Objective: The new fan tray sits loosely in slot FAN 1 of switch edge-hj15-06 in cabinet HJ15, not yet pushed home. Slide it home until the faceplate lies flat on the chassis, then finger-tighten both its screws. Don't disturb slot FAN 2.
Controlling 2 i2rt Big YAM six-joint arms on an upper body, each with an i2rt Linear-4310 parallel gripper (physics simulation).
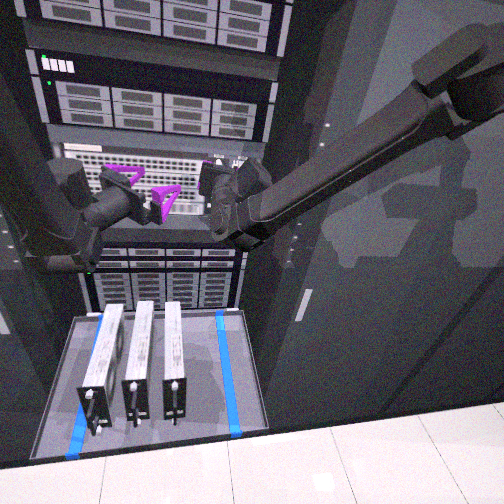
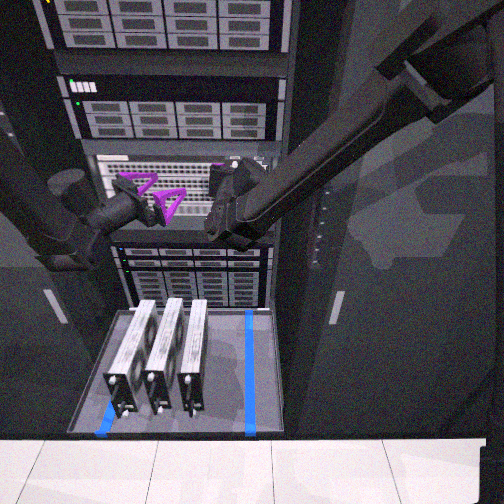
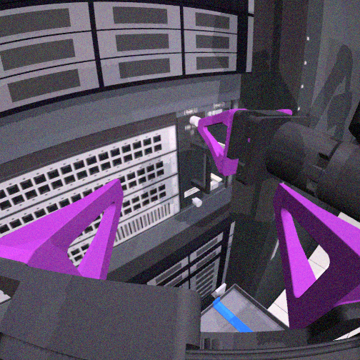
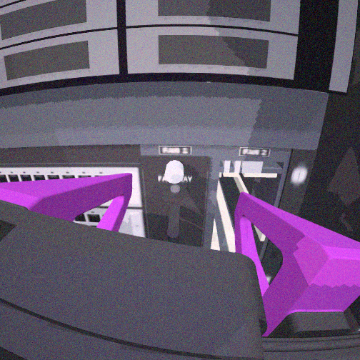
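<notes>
The fan tray's dark faceplate [image 3: 190, 167] [image 4: 192, 200] fills slot FAN 1, under its label [image 4: 175, 150]. Its white upper screw [image 3: 195, 120] [image 4: 174, 171] and lower screw [image 3: 196, 202] show; whether the plate lies flat on the chassis cannot be told. My right gripper [image 4: 184, 192] is open and empty before the upper part of the faceplate, its fingers to either side of the upper screw. Slot FAN 2, under its label [image 4: 254, 151], has pale rails inside; my right finger is in front of it. My left gripper [image 1: 161, 179] [image 2: 171, 183] [image 3: 197, 189] is open and empty before the switch's ports.
Three loose fan units [image 1: 105, 345] [image 1: 140, 345] [image 1: 174, 345] stand on a grey shelf [image 1: 205, 420] [image 2: 225, 420] marked with blue strips, low in front of the cabinet. Servers [image 1: 185, 115] [image 2: 200, 120] sit above the switch. Dark cabinet sides flank both arms.
</notes>
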